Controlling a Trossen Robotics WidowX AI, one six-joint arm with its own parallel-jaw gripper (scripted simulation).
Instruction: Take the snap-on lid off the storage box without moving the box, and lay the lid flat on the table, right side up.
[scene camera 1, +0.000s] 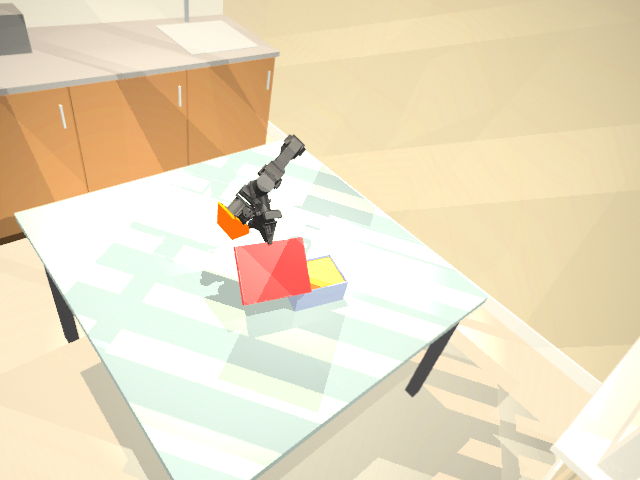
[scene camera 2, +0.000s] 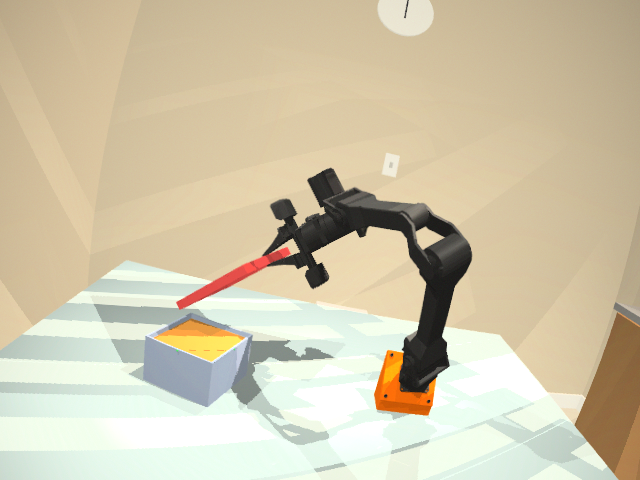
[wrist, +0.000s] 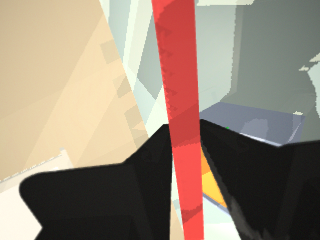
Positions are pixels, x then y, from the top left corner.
gripper: holds a red lid (scene camera 1: 265, 272)
